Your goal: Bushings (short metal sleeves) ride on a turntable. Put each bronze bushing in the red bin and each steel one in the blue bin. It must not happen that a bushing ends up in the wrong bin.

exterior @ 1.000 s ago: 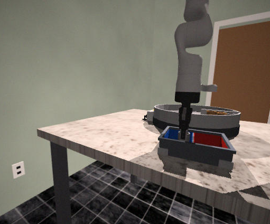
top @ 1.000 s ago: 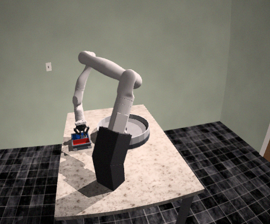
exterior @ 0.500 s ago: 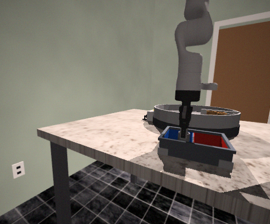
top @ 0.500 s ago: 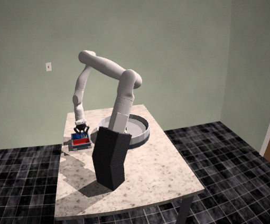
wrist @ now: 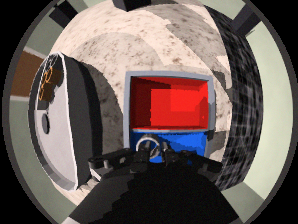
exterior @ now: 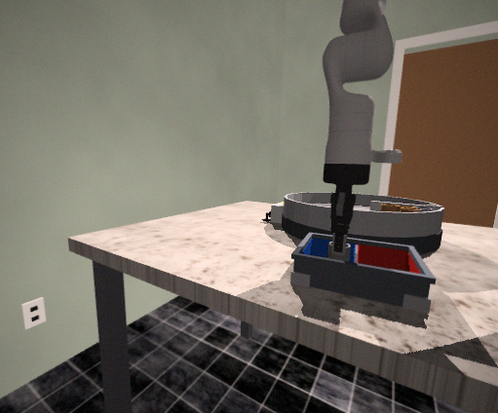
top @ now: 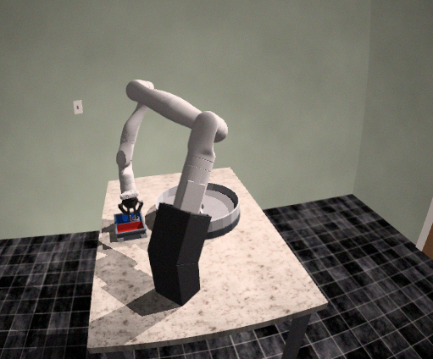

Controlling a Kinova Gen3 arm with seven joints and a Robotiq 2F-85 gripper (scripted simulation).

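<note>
The bin tray lies 3 cm behind my hand, 2 cm to the left of it and 3 cm below it. Round my hand: turntable (2 cm behind, 33 cm to the right).
</note>
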